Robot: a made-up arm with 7 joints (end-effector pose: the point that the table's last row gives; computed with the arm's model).
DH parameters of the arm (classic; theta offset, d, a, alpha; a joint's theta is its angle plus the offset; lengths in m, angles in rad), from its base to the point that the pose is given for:
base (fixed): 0 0.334 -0.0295 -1.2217
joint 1: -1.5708 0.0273 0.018 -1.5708
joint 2: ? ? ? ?
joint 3: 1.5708 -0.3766 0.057 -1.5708
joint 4: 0 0.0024 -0.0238 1.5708
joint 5: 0 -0.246 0.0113 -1.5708
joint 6: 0 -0.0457 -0.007 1.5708
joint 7: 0.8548 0 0.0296 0
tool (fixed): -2.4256 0.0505 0 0
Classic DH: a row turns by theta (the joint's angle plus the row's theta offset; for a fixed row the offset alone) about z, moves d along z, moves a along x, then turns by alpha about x.
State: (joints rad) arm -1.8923 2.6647 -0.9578 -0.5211 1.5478 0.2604 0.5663
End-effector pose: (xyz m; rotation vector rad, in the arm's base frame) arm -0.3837 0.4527 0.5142 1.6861 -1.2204 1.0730
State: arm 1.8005 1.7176 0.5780 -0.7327 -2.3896 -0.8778 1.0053
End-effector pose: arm 0.0056 0.6257 0.3702 1.6876 -1.3956 1.9276
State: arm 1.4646 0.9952 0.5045 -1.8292 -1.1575 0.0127 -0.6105
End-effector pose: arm -0.2098 0.4188 0.1797 -0.3651 -0.9581 1.9792
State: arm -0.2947 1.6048 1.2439 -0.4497 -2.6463 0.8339 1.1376
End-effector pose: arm 0.0320 0.5928 0.5032 1.8601 1.9757 -0.0434
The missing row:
joint 2: 1.2217 0.0205 -0.0269 1.5708
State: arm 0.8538 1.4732 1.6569 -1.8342 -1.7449 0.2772 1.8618
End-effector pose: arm 0.0377 0.4338 0.5780 -2.8367 -0.1130 0.7098
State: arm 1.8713 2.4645 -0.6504 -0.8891 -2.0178 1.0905 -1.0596
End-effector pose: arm 0.1537 0.6383 0.3448 0.1642 0.1419 -0.7927
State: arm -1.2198 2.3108 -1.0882 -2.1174 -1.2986 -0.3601 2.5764
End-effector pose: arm 0.0751 0.3469 0.6174 1.4254 -0.6279 -2.1280
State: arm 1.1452 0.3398 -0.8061 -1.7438 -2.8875 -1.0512 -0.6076
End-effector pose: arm -0.2388 0.0216 -0.0299 -0.1828 0.7361 0.6959
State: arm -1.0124 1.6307 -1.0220 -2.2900 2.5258 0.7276 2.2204
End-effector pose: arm 0.2075 0.2146 0.4655 -0.9718 0.1164 0.1515
